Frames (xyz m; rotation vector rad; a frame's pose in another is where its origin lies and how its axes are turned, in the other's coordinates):
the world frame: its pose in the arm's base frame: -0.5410 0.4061 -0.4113 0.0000 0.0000 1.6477
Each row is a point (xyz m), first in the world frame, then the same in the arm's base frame.
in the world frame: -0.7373 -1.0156 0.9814
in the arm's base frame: 0.5282 -0.2510 0.5701
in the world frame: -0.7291 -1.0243 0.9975
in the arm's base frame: 0.5363 -0.2422 0.5862
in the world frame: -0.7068 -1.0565 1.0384
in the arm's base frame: 0.5667 -0.2174 0.6271
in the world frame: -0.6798 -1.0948 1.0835
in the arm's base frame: 0.6028 -0.1876 0.6722
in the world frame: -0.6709 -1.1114 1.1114
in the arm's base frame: 0.6187 -0.1774 0.7001
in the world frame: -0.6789 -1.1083 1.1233
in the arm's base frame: 0.6162 -0.1856 0.7120
